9 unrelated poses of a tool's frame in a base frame.
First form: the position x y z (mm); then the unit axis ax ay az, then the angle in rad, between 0 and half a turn.
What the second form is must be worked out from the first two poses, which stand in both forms.
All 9 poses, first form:
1: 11, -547, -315, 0.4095, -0.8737, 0.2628, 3.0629
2: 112, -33, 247, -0.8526, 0.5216, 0.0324, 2.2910
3: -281, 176, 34, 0.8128, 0.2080, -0.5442, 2.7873
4: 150, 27, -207, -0.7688, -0.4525, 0.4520, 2.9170
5: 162, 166, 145, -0.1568, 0.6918, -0.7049, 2.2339
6: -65, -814, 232, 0.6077, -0.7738, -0.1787, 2.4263
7: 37, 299, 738, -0.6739, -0.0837, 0.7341, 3.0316
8: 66, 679, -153, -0.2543, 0.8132, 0.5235, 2.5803
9: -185, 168, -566, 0.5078, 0.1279, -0.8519, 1.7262
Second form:
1: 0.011, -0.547, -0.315, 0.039, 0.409, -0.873, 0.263
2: 0.112, -0.033, 0.247, 0.413, -0.777, 0.475, 0.030
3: -0.281, 0.176, 0.034, 0.176, 0.800, 0.205, -0.536
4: 0.150, 0.027, -0.207, 0.112, -0.764, -0.450, 0.449
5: 0.162, 0.166, 0.145, 0.438, -0.141, 0.622, -0.634
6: -0.065, -0.814, 0.232, 0.350, 0.569, -0.725, -0.167
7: 0.037, 0.299, 0.738, 0.055, -0.673, -0.084, 0.733
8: 0.066, 0.679, -0.153, 0.277, -0.244, 0.781, 0.503
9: -0.185, 0.168, -0.566, 0.650, 0.386, 0.097, -0.647
